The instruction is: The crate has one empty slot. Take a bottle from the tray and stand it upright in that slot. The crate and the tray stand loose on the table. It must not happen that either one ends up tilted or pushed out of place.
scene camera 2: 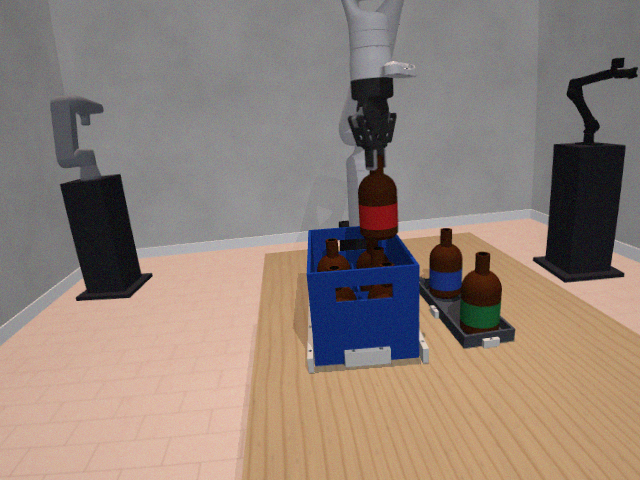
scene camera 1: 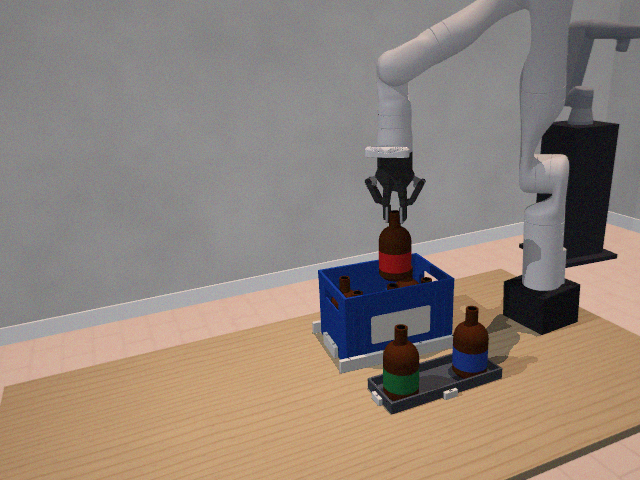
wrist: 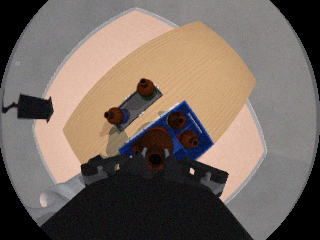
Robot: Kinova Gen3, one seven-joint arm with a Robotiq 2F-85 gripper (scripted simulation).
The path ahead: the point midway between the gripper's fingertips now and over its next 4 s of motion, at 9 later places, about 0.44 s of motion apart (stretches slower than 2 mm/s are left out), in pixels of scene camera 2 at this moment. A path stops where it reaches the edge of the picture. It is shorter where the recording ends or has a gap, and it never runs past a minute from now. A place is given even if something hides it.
My gripper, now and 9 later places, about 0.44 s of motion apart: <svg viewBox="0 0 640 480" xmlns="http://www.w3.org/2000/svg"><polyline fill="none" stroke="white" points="376,169 364,169 352,171 342,172 335,172 330,173 327,173 327,173 327,175 328,181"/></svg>
